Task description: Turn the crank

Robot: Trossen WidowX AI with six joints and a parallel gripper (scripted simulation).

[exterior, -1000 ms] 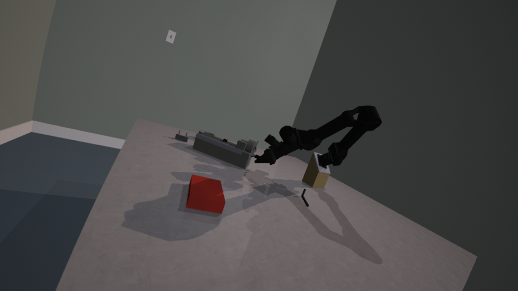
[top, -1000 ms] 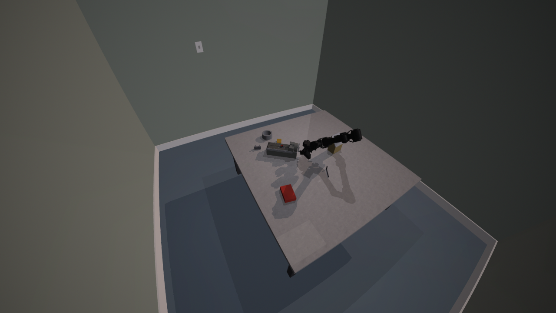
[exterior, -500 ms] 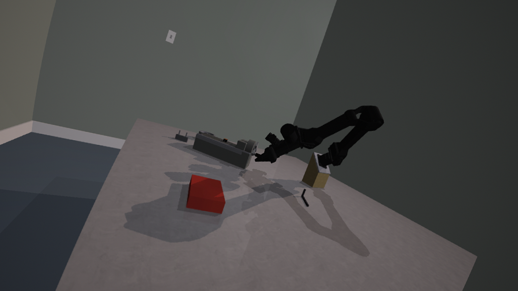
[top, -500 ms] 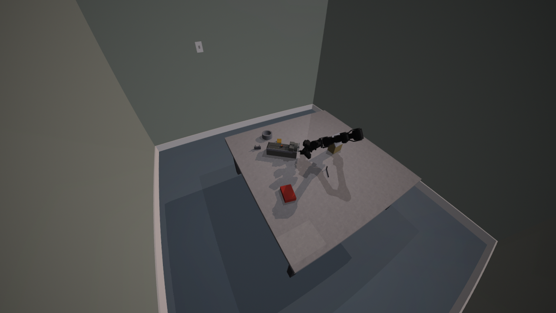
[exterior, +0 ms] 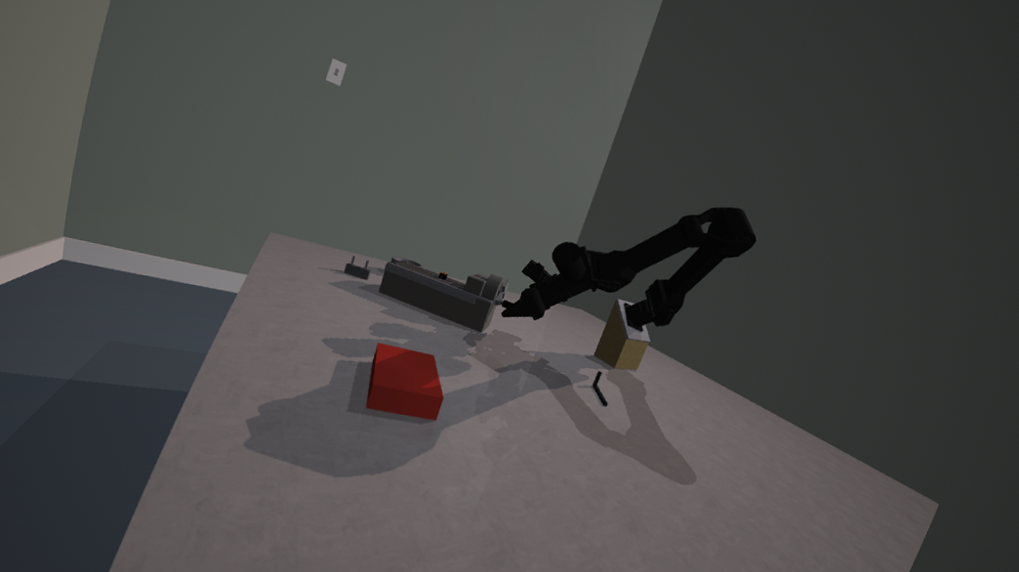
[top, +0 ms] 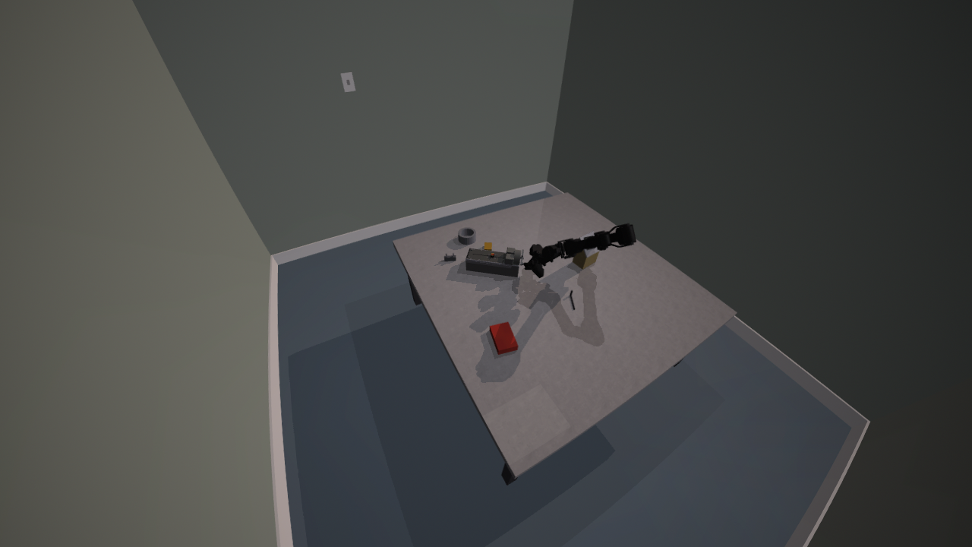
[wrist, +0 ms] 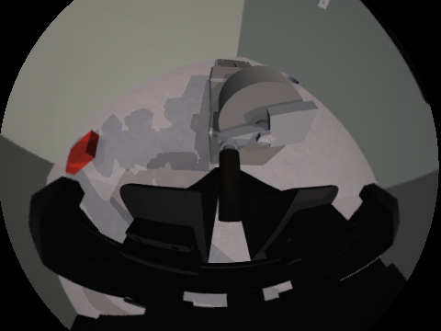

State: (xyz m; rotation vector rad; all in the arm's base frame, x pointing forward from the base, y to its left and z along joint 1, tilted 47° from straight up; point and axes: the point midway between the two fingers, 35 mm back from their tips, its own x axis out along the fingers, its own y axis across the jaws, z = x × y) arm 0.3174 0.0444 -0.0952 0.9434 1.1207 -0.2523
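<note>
Now: the black crank handle 10 mm behind my gripper tip, 10 mm to the left of it and 20 mm above it. The rest, counted from my gripper tip: yellow block: 60 mm ahead, 260 mm to the right, 40 mm below; then red pointer: 110 mm ahead, 120 mm to the right, 30 mm above; then black bent key: 120 mm behind, 230 mm to the left, 40 mm below.
</note>
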